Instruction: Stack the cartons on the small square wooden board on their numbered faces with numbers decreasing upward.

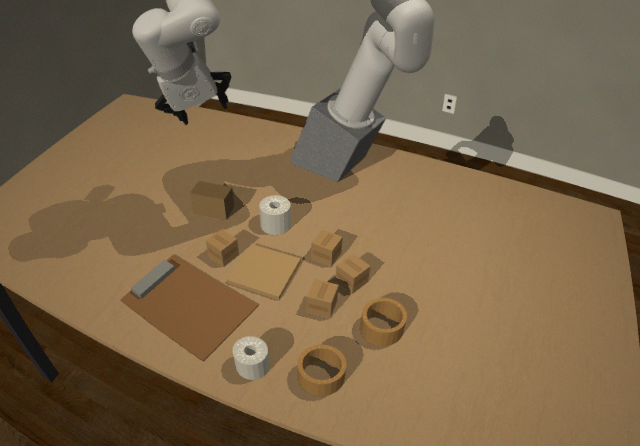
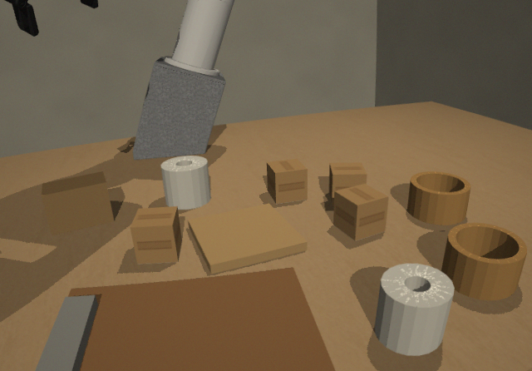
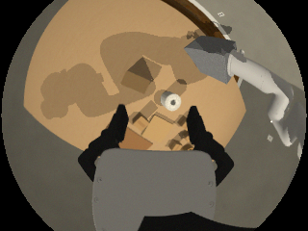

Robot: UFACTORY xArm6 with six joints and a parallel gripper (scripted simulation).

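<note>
Now: hand 15 cm short of the square wooden board, 17 cm to the right of it and 29 cm above it. Also, from my hand: brown box: 2 cm behind, 2 cm to the right, 27 cm below.
</note>
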